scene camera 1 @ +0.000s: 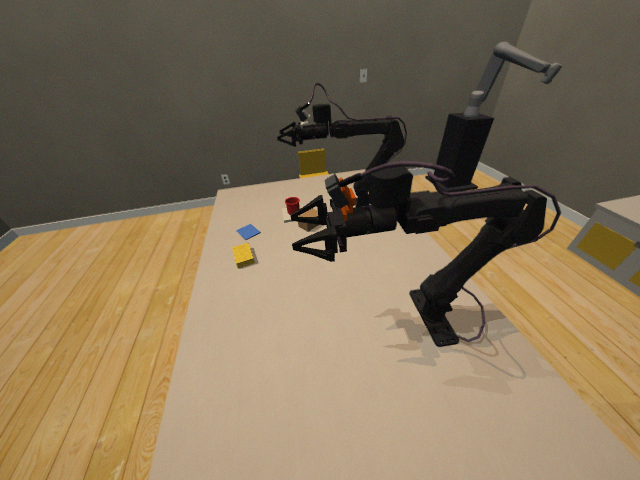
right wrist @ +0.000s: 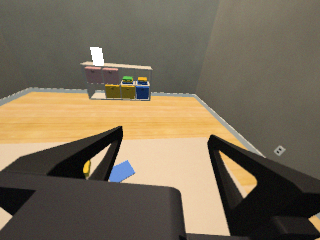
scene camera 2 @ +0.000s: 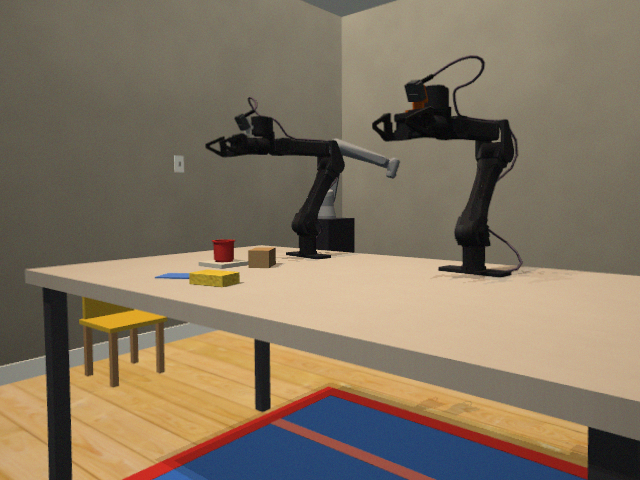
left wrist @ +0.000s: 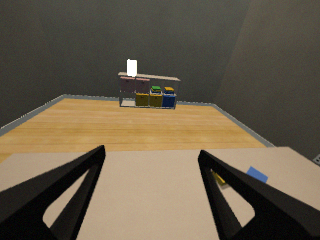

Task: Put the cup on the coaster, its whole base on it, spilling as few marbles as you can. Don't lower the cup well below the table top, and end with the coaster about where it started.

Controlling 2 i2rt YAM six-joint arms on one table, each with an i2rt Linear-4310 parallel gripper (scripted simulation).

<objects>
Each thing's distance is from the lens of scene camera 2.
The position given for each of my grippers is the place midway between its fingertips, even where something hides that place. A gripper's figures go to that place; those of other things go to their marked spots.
my left gripper [scene camera 2: 388, 123]: 1.26 m
yellow sponge [scene camera 2: 216, 278]: 1.34 m
</objects>
